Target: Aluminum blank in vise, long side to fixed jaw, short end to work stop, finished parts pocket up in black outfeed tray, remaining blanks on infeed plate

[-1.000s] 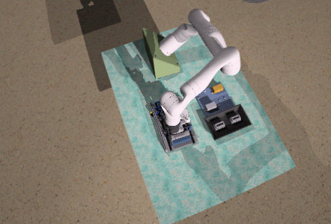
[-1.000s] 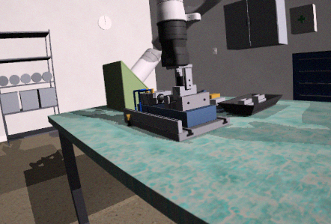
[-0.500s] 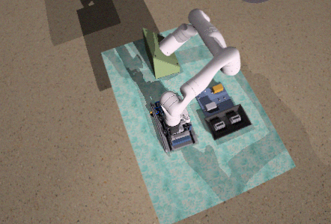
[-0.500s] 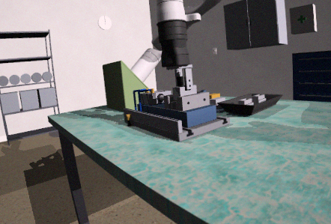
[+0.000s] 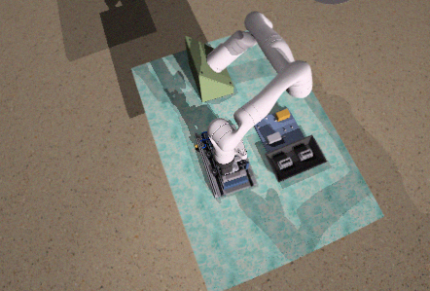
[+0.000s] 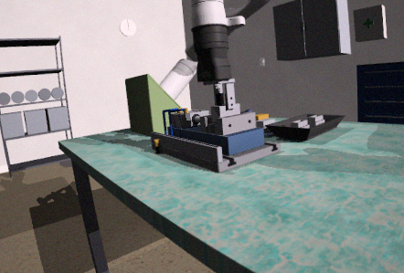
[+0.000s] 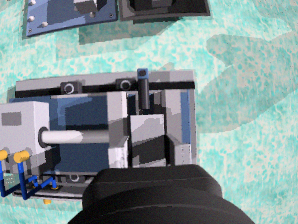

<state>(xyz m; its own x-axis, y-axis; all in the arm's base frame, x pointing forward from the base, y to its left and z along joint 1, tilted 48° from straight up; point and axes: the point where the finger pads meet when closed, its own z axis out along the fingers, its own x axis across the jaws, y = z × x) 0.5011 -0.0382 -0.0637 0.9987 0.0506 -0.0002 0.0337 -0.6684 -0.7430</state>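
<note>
The gray blank is 30 mm below my hand. Also, from my hand: fixed jaw (30 mm ahead, 10 mm to the left, 50 mm below); then blue infeed plate (140 mm behind, 280 mm to the left, 120 mm below); then vise (70 mm behind, 90 mm below).
</note>
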